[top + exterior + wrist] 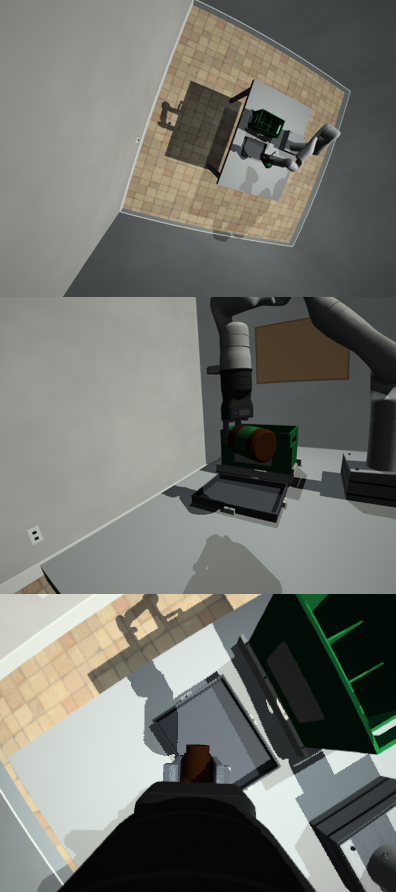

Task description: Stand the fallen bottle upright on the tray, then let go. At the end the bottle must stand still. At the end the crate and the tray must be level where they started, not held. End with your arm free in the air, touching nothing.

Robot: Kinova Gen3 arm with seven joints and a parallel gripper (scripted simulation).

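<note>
Right now my hand is 50 mm past the brown bottle, 20 mm to the right of it and 10 mm above it. The rest, counted from my hand: green crate: 70 mm ahead, 300 mm to the right, 120 mm below; black tray: 50 mm to the right, 190 mm below.
</note>
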